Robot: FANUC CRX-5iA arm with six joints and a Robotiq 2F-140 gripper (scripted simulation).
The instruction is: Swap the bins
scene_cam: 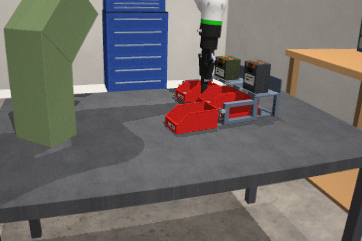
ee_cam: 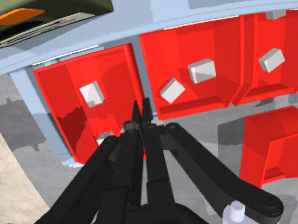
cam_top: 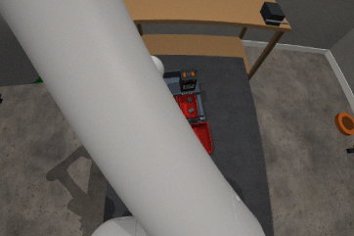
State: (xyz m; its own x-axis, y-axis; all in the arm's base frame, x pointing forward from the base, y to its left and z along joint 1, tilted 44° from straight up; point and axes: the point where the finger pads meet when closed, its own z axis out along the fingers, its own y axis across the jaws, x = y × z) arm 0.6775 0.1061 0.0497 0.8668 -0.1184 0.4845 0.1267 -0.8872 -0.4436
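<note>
My gripper is now 7 cm to the right of the part, 7 cm above it and 1 cm short of it. From my hand the other things lie so: grey shelf (9 cm ahead, 5 cm to the right, 2 cm below); then dark box (17 cm ahead, 16 cm to the right, 7 cm above).
</note>
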